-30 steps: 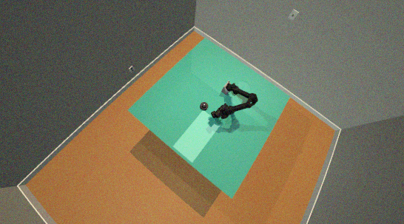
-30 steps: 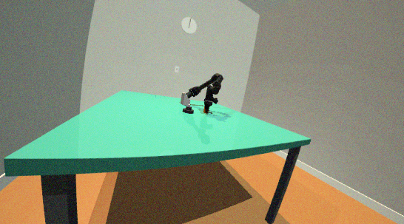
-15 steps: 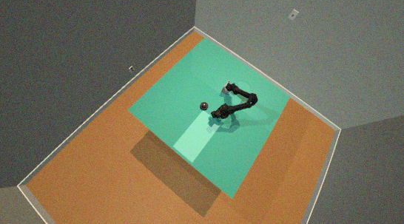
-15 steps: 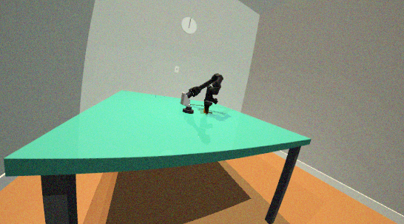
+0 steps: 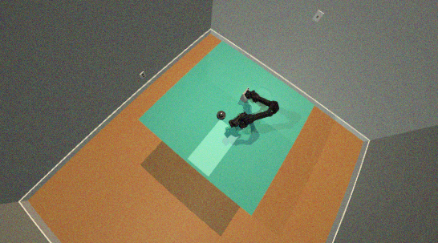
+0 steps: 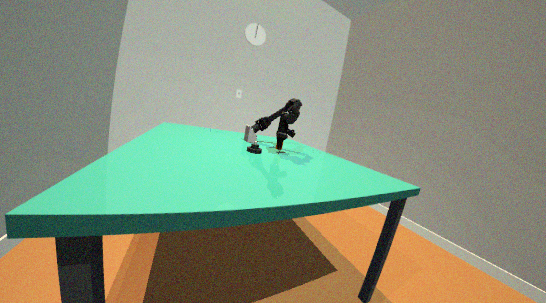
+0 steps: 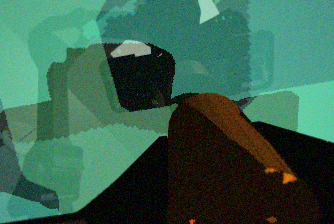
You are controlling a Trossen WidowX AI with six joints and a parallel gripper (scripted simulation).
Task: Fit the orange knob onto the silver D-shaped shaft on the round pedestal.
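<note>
My gripper tip is now 1 cm short of the round pedestal and 17 cm to the left of it. Also, from my gripper tip: orange knob 3 cm above.
</note>
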